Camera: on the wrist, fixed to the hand. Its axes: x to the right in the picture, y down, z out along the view.
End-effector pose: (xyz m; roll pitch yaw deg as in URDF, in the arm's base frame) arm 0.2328 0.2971 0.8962 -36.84 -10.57 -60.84
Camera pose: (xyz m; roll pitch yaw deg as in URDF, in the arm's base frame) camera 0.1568 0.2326 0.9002 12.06 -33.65 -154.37
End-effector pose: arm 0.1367 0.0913 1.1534 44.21 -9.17 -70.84
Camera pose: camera 0.1334 0.0533 1.0612 17.67 45.81 -146.92
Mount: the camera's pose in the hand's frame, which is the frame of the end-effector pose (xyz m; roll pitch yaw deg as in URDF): 0.0197 -0.0785 -0.0583 1.47 3.14 -87.06
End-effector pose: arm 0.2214 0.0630 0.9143 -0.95 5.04 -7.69
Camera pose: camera 0.2253 -0.0177 0.8558 -3.62 2.44 -94.96
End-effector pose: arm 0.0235 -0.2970 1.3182 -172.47 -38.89 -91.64
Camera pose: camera 0.0944 -0.2716 1.3836 142.30 -10.14 2.80
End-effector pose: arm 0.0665 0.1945 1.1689 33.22 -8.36 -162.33
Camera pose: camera 0.0250 0.2167 1.0810 13.71 35.34 117.32
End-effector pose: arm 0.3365 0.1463 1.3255 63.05 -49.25 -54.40
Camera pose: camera 0.3998 0.0860 1.2775 72.80 33.89 -83.45
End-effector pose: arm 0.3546 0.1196 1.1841 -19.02 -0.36 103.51
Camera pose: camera 0.4406 0.1607 1.1547 0.85 -15.87 16.46
